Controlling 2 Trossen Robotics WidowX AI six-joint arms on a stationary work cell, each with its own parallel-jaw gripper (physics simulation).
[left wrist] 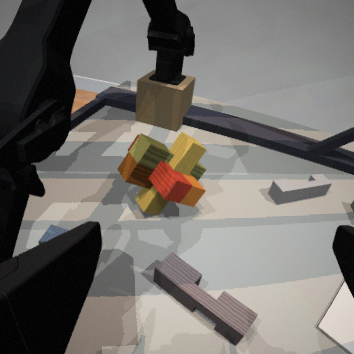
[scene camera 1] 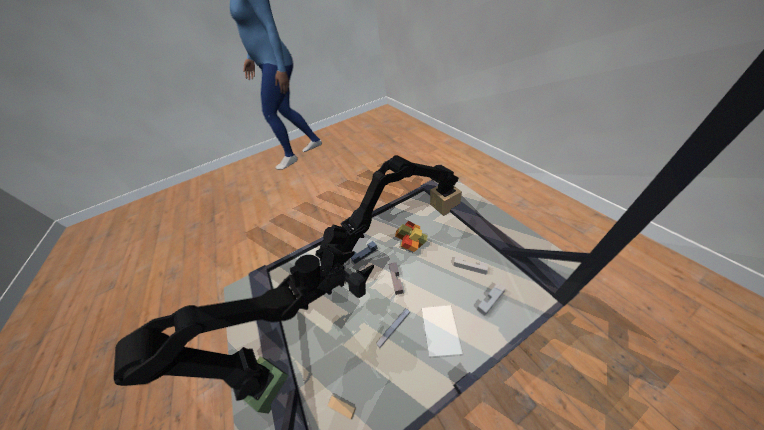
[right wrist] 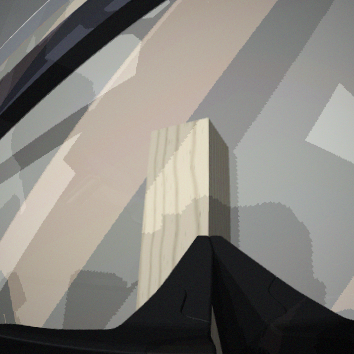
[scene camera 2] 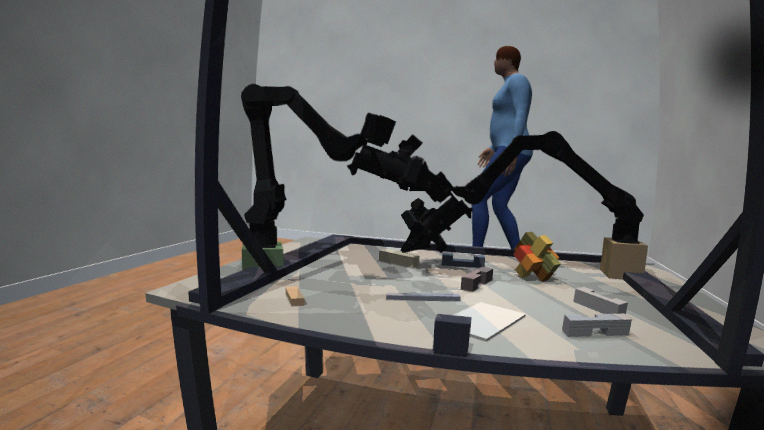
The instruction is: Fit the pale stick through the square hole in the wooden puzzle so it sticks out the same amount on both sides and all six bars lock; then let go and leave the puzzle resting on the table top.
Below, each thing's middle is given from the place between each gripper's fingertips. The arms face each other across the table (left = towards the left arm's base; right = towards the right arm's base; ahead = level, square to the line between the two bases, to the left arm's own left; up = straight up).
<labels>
My left hand is 200 mm above the pale stick point(right wrist: 187, 186), 160 mm short of it and 90 mm to the right of it. Round my left hand: tan box point(scene camera 2: 617, 258): 530 mm to the right, 170 mm below, 40 mm ahead.
I see the pale stick 1 cm behind my right hand, 1 cm to the left of it and 2 cm below it. The rest, counted from my right hand: tan box (14 cm behind, 61 cm to the right, 2 cm above).
</labels>
